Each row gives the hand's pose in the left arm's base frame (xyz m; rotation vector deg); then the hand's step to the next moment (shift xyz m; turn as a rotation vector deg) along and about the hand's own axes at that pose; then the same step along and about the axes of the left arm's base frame.
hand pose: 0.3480 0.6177 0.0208 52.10 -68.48 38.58
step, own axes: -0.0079 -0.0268 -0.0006 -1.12 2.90 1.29
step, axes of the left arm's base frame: 0.0208 -0.0125 -0.0139 -3.34 0.33 -0.28
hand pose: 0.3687 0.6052 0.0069 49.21 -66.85 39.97
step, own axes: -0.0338 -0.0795 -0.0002 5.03 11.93 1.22
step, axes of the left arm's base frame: 0.0578 -0.0414 -0.0491 -9.26 5.18 7.52
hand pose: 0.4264 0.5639 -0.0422 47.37 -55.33 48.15
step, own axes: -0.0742 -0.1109 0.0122 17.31 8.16 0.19
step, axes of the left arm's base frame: 0.0689 -0.0749 -0.0872 -1.57 7.20 17.66
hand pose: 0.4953 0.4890 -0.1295 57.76 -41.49 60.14
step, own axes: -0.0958 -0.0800 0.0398 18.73 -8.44 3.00
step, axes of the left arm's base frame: 0.0404 -0.0829 -0.0930 14.41 2.55 14.73
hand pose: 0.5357 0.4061 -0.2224 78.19 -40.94 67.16
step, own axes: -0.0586 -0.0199 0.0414 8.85 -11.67 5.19
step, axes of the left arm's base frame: 0.0094 -0.0489 -0.0554 14.75 -1.10 4.76
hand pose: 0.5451 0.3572 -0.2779 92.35 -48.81 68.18
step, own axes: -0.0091 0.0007 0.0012 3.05 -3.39 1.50
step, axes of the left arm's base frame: -0.0029 -0.0013 -0.0086 4.42 -0.32 1.84
